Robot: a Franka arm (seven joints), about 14 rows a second.
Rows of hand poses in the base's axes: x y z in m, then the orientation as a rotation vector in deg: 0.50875 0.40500 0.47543 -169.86 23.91 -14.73; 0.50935 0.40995 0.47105 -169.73 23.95 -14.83; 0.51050 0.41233 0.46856 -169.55 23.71 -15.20; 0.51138 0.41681 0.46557 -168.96 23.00 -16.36; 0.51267 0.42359 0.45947 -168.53 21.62 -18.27; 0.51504 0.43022 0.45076 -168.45 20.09 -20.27; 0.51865 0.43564 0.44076 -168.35 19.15 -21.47; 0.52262 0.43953 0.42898 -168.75 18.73 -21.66; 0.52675 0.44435 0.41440 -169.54 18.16 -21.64; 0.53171 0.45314 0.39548 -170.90 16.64 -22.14; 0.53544 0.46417 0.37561 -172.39 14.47 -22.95; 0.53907 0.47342 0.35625 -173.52 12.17 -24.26
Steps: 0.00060 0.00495 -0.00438 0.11 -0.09 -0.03; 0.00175 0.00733 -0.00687 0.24 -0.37 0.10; 0.00263 0.01181 -0.00986 0.65 -1.28 0.51; 0.00392 0.01859 -0.01596 0.80 -2.68 1.33; 0.00629 0.02522 -0.02467 0.57 -4.08 2.24; 0.00990 0.03064 -0.03467 0.47 -4.92 2.80; 0.01387 0.03453 -0.04645 0.06 -4.99 3.07; 0.01800 0.03935 -0.06103 -0.68 -4.84 3.45; 0.02296 0.04814 -0.07995 -2.04 -4.96 4.41; 0.02669 0.05917 -0.09982 -3.60 -5.28 5.77; 0.03032 0.06842 -0.11918 -4.95 -5.98 7.17
